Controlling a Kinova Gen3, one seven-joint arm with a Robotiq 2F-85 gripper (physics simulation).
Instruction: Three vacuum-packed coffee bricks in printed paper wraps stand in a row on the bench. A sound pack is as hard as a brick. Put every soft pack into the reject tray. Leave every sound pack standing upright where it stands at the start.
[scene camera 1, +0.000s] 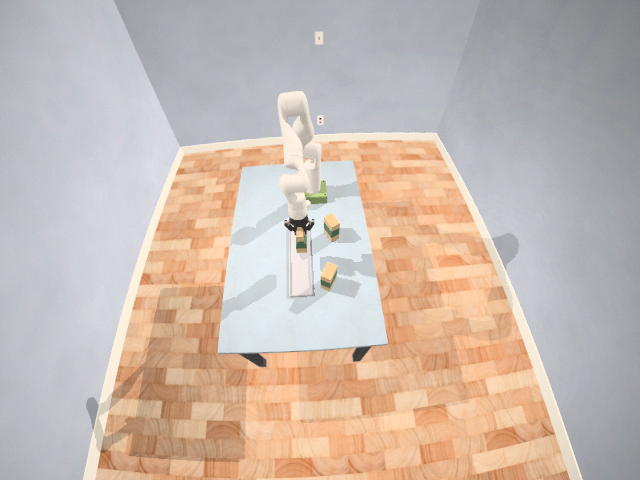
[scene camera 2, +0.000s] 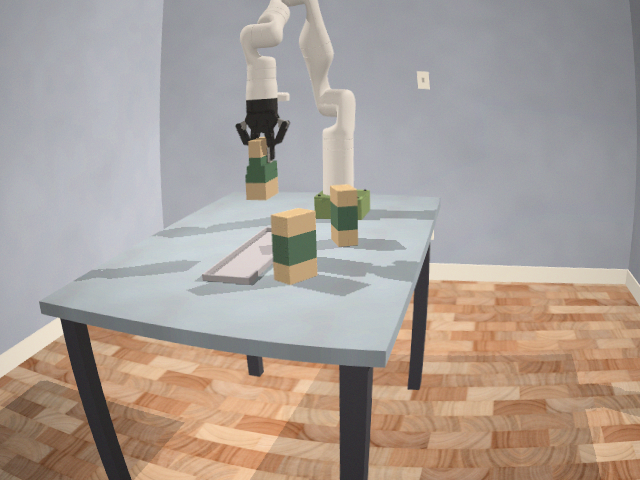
Scene:
same spot on reject tray: (scene camera 1: 300, 272) = (scene camera 2: 246, 263)

